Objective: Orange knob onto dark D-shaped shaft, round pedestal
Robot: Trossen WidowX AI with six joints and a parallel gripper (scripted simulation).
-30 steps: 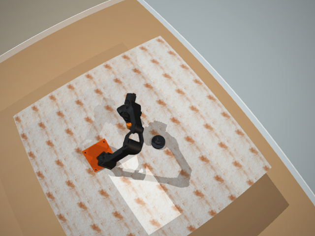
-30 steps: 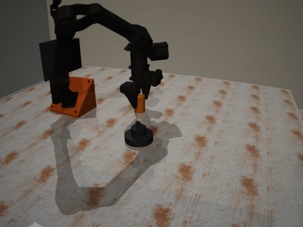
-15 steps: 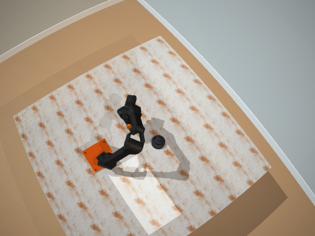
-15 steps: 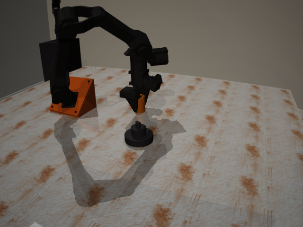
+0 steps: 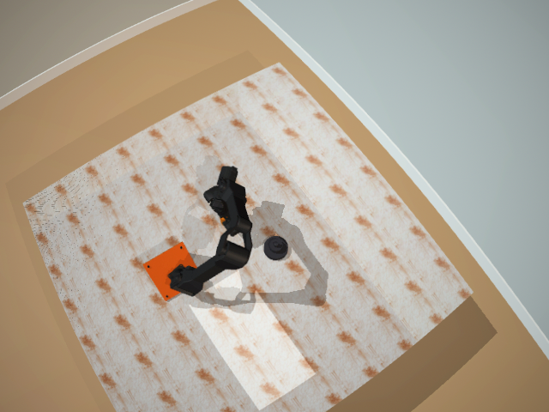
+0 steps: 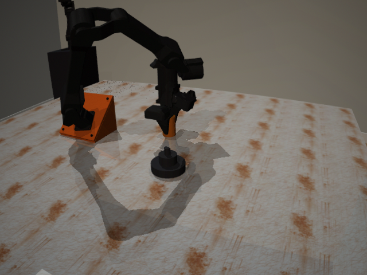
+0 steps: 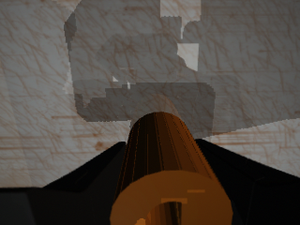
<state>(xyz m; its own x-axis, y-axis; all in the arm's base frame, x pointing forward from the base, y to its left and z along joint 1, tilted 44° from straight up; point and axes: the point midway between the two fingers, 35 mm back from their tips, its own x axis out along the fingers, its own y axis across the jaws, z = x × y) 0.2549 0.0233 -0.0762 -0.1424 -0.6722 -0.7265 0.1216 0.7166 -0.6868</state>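
The dark round pedestal lies 200 mm to the right of my gripper tip, 60 mm ahead of it and 20 mm above it. Round my gripper tip: orange knob 20 mm above.
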